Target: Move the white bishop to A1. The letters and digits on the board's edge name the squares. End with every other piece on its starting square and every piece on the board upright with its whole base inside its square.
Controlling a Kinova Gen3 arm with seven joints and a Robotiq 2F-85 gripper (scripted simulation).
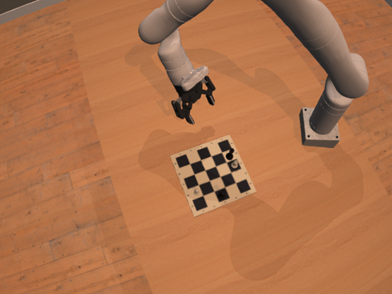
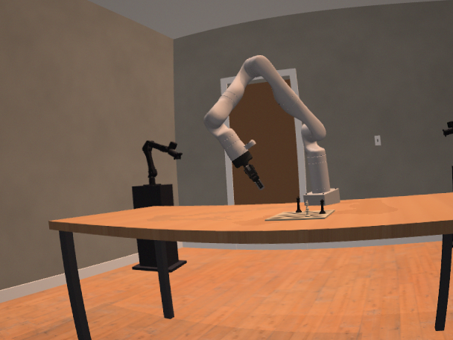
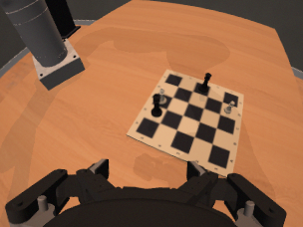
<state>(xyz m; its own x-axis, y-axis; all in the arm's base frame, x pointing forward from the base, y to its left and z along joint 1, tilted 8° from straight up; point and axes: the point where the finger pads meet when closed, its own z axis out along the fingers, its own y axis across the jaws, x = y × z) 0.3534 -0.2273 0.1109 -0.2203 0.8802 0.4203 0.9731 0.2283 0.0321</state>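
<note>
My gripper is now 60 mm short of the chessboard, 160 mm to the right of it and 110 mm above it. The rest, counted from my hand: white piece (140 mm ahead, 180 mm to the left, 100 mm below).
</note>
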